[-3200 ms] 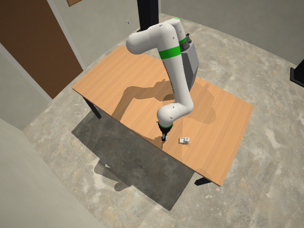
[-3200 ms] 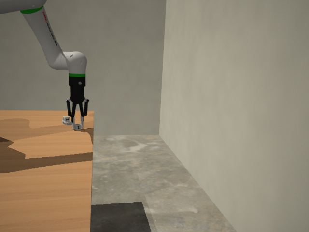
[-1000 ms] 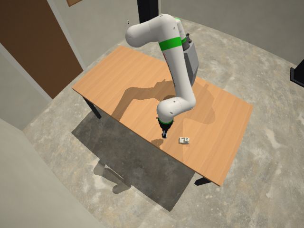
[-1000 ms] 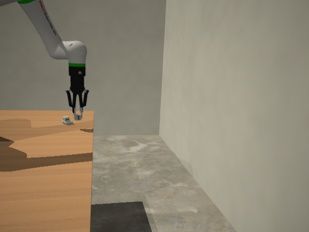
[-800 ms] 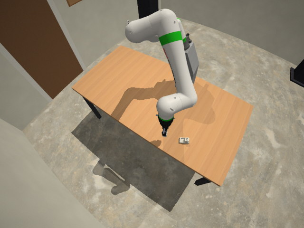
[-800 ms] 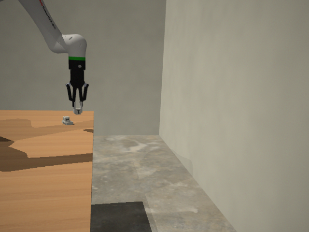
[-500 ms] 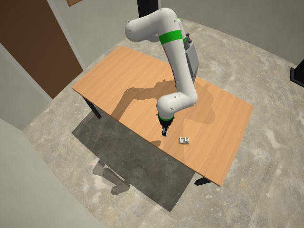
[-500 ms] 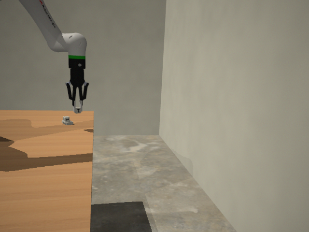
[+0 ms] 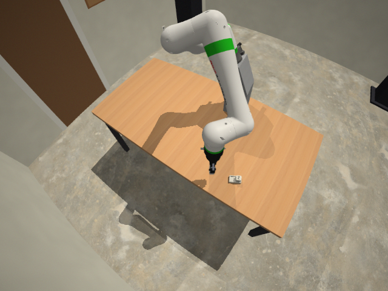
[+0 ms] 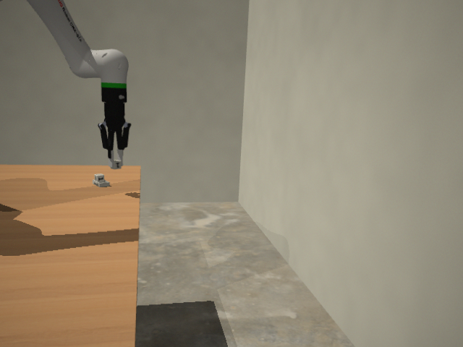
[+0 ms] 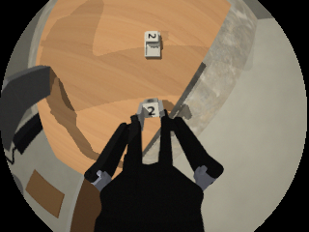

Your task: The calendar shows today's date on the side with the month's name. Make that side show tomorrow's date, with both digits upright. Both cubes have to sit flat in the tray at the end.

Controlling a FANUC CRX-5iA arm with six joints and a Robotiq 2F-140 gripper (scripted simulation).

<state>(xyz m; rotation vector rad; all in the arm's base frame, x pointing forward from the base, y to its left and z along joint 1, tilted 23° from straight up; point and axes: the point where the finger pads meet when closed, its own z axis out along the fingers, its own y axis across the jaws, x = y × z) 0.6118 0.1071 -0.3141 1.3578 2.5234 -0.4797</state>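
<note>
The calendar tray is 14 cm to the left of my hand, 13 cm below it and 7 cm behind it. Round my hand: white date cube 3 cm below.
</note>
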